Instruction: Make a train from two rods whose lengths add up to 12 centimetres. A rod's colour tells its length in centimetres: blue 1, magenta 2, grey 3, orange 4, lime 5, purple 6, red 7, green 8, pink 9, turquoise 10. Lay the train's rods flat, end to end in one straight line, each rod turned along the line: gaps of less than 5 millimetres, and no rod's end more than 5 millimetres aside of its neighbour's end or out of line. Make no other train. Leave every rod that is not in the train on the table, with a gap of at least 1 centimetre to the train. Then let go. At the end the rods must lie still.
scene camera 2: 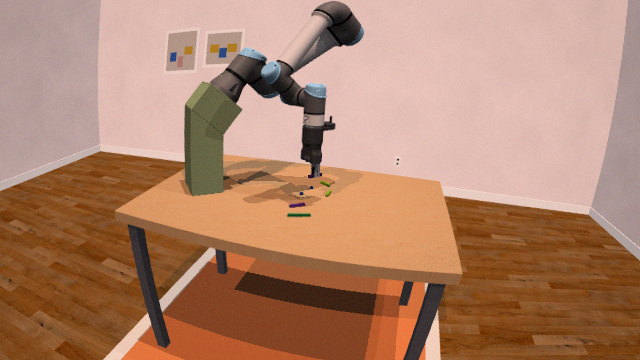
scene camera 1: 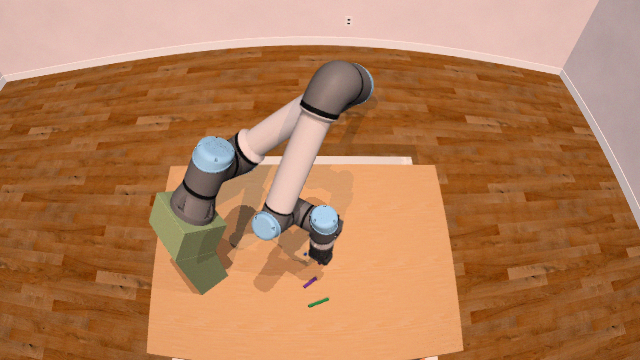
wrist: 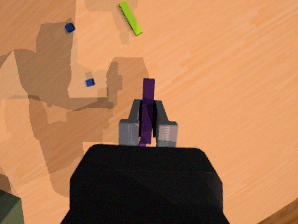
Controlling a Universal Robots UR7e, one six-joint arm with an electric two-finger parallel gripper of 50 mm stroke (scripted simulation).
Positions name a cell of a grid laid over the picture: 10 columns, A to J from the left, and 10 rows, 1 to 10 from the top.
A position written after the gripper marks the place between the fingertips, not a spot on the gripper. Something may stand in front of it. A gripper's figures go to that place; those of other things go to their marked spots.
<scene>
The gripper (wrist: E5) is 17 cm from the lens. A purple rod (wrist: E4) is 15 cm from the lens.
</scene>
